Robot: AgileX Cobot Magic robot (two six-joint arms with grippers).
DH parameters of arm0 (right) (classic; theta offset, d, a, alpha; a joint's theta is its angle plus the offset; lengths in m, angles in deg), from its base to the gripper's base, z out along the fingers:
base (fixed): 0 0 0 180
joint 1: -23.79 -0.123 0 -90
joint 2: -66.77 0 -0.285 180
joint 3: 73.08 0 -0.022 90
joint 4: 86.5 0.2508 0 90
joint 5: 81.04 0 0.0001 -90
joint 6: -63.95 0.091 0 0
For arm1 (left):
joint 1: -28.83 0.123 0 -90
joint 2: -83.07 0 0.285 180
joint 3: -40.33 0 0.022 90
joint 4: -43.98 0.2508 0 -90
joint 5: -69.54 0 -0.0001 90
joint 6: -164.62 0.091 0 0
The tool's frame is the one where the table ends.
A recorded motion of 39 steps. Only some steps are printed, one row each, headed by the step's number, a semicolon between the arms.
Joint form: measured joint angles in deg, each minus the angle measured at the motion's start. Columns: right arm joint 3, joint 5, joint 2, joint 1, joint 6, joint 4; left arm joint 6, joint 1, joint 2, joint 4, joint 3, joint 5.
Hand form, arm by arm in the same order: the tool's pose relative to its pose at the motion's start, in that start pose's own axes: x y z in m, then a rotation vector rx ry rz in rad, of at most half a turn. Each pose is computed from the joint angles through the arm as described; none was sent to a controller.
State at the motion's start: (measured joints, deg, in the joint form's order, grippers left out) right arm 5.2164 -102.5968 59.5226 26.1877 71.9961 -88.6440; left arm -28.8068 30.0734 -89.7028 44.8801 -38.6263 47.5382
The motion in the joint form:
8: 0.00 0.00 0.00 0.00 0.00 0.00; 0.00 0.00 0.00 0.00 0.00 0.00
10: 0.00 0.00 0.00 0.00 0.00 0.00; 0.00 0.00 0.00 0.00 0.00 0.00
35: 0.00 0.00 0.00 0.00 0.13 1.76; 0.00 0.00 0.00 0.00 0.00 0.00
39: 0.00 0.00 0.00 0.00 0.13 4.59; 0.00 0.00 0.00 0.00 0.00 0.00
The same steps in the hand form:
8: 0.0000 0.0000 0.0000 0.0000 0.0000 0.0000; 0.0000 0.0000 0.0000 0.0000 0.0000 0.0000
10: 0.0000 0.0000 0.0000 0.0000 0.0000 0.0000; 0.0000 0.0000 0.0000 0.0000 0.0000 0.0000
35: 0.0001 0.0010 0.0000 -0.0112 0.0016 0.0308; 0.0000 0.0000 0.0000 0.0000 0.0000 0.0000
39: 0.0003 0.0027 0.0000 -0.0291 0.0042 0.0768; 0.0000 0.0000 0.0000 0.0000 0.0000 0.0000

